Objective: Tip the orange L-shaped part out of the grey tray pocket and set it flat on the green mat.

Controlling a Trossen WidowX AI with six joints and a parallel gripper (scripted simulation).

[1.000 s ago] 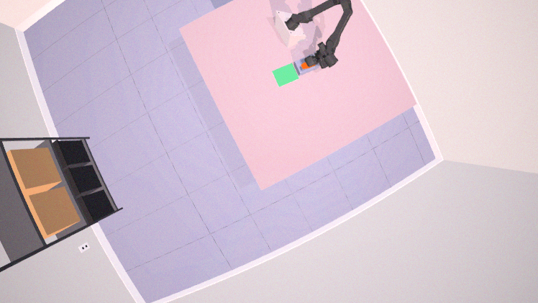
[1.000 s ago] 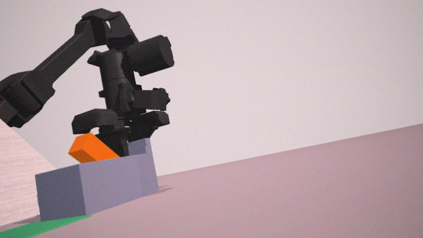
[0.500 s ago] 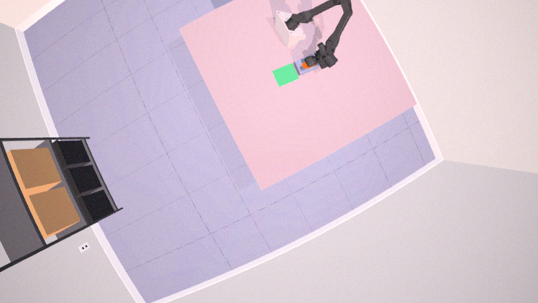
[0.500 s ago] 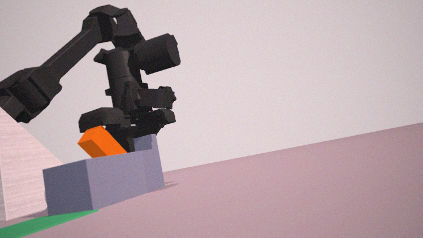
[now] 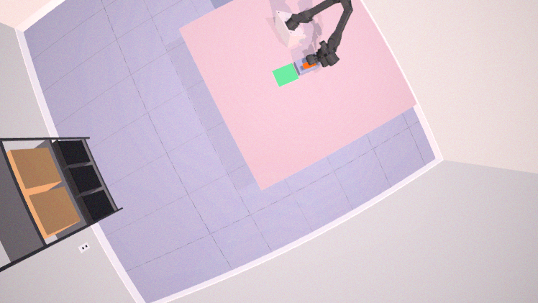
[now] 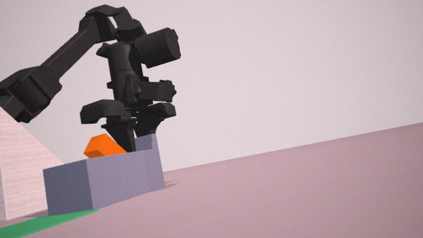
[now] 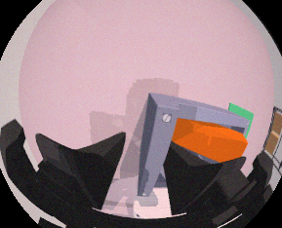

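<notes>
Right now the orange L-shaped part is 1 cm behind my gripper tip, 5 cm to the right of it and 1 cm below it. The rest, counted from my gripper tip: green mat 1 cm behind, 23 cm to the right, 6 cm below.
</notes>
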